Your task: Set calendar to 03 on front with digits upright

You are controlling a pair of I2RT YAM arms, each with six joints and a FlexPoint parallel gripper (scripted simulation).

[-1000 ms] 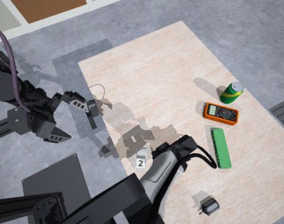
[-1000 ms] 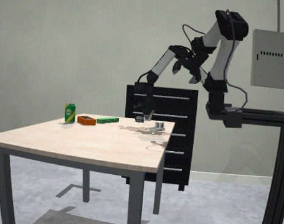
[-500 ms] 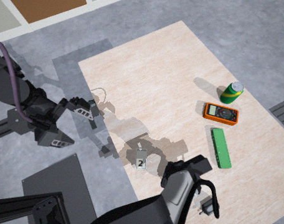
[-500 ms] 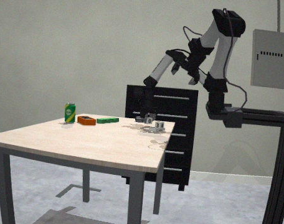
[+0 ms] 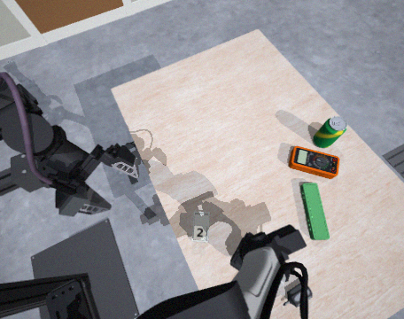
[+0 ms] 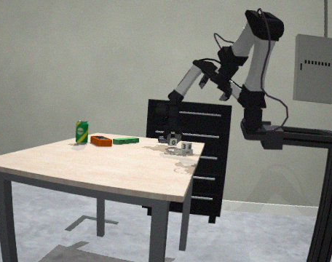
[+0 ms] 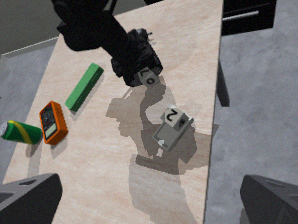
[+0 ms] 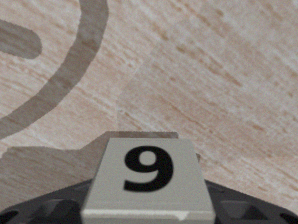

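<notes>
The white tray lies 130 mm to the left of my right hand, 90 mm behind it and 20 mm below it. Round my right hand: black plug adapter: 150 mm to the right, 80 mm ahead, 10 mm below; then green bar: 260 mm ahead, 30 mm to the left, 20 mm below.
</notes>
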